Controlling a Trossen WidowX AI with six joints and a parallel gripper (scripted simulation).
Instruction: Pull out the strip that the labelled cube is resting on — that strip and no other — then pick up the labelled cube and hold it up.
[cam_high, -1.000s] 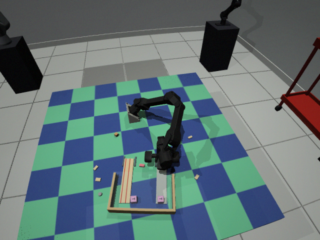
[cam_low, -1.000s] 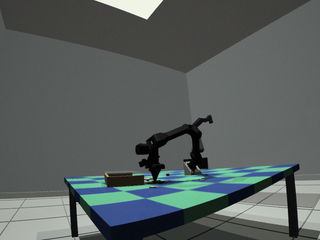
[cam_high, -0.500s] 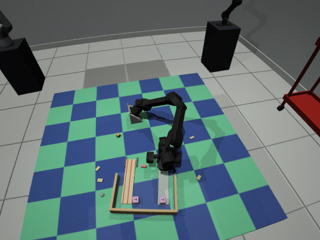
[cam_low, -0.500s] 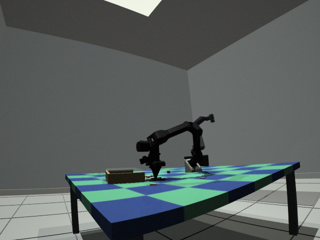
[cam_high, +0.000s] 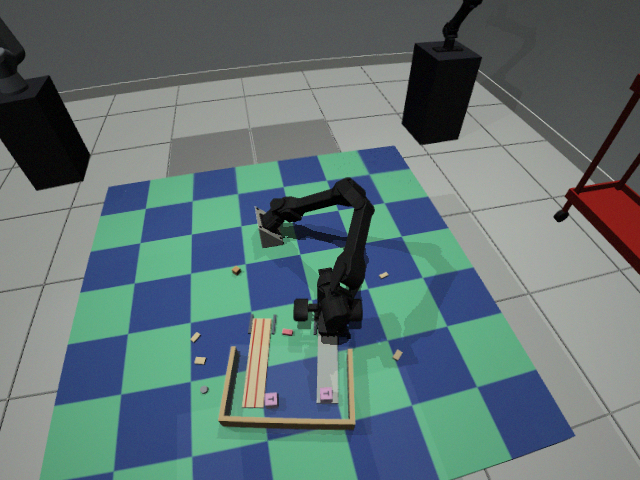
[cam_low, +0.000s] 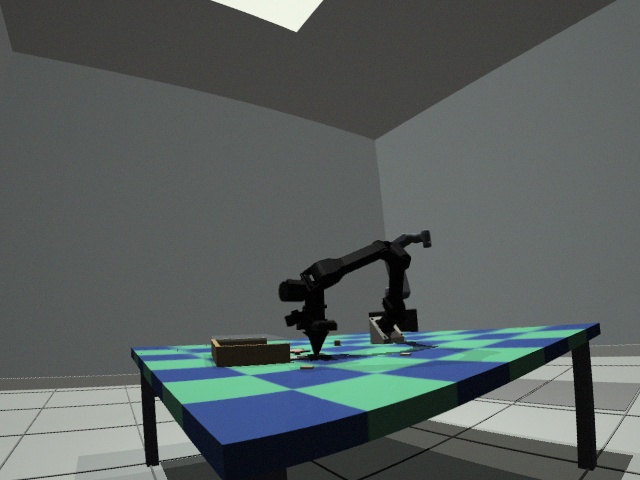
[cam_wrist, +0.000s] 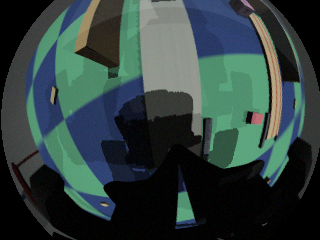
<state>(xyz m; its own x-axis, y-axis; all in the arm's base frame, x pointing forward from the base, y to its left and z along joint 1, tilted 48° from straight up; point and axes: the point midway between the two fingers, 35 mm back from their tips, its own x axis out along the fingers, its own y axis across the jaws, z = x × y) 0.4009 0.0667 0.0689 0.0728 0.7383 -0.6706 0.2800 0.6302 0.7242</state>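
Right now my gripper tip is 1 cm past the red block and 12 cm to the left of it. Round my gripper tip: grey disc: 9 cm ahead, 37 cm to the right.
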